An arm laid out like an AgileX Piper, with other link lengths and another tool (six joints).
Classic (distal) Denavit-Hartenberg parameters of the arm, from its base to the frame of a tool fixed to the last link. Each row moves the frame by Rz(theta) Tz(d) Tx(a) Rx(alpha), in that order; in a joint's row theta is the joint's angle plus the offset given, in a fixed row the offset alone. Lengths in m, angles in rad.
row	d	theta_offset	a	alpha
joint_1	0.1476	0	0	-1.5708
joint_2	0	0.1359	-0.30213	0
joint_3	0	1.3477	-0.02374	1.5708
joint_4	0.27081	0	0	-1.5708
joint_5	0	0	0	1.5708
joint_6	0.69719	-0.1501	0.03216	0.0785
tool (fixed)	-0.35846	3.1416	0	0
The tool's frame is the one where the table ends.
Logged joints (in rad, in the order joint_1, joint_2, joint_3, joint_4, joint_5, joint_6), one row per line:
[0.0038, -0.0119, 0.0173, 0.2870, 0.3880, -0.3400]
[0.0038, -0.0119, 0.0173, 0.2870, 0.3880, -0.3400]
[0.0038, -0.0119, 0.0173, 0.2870, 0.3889, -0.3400]
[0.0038, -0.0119, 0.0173, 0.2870, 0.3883, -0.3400]
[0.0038, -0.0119, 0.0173, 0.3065, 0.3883, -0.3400]
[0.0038, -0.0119, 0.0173, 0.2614, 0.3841, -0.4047]
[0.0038, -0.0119, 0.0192, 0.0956, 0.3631, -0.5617]
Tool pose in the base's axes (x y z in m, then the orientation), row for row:
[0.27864, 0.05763, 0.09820, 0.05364, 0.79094, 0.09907, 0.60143]
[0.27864, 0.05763, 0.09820, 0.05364, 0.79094, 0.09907, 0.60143]
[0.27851, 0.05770, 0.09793, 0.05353, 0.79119, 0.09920, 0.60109]
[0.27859, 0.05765, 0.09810, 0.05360, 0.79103, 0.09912, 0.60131]
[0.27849, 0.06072, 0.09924, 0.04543, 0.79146, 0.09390, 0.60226]
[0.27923, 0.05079, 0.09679, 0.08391, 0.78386, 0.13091, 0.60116]
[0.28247, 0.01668, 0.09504, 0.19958, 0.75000, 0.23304, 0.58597]
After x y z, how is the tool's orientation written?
As a quaternion, w x y z.
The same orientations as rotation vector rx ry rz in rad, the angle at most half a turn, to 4 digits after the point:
[2.4034, 0.3010, 1.8275]
[2.4034, 0.3010, 1.8275]
[2.4043, 0.3015, 1.8266]
[2.4037, 0.3012, 1.8272]
[2.4170, 0.2868, 1.8392]
[2.3391, 0.3906, 1.7939]
[2.0970, 0.6516, 1.6384]

